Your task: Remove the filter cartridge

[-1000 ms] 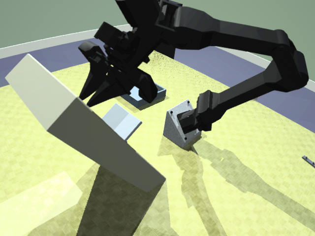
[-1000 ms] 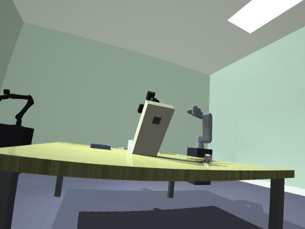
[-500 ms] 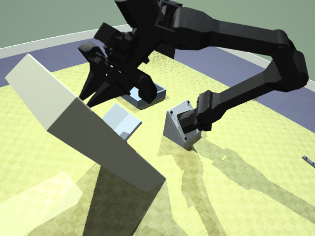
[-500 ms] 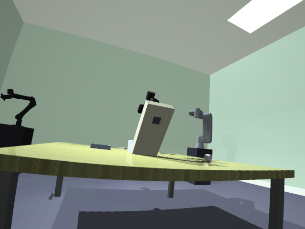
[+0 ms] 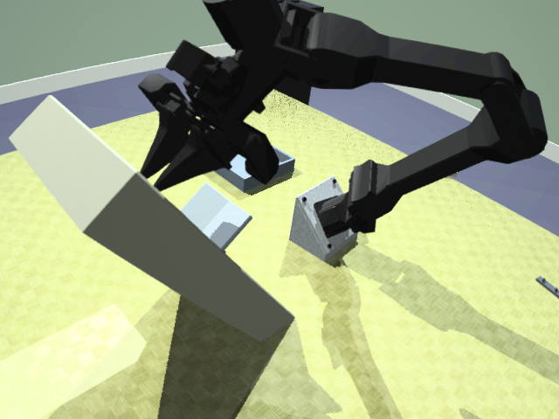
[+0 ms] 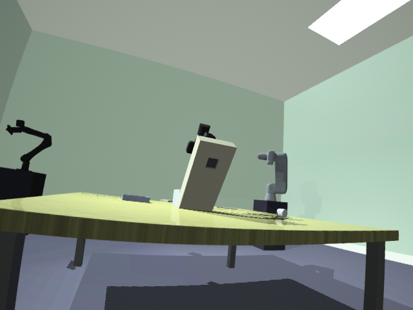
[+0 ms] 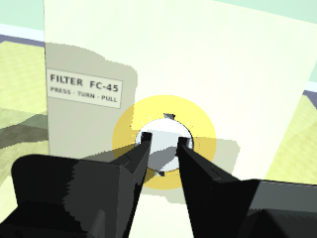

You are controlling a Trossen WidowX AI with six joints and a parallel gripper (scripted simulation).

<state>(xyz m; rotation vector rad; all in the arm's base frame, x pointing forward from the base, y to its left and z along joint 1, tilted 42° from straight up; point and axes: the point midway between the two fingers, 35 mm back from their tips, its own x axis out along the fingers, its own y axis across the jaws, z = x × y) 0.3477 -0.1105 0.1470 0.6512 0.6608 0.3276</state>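
My gripper tip is 20 mm short of the round filter cartridge and 10 mm above it. From my gripper tip the other things lie so: cream service panel: 80 mm below, 30 mm behind; tray: 390 mm behind, 300 mm to the right, 250 mm below.
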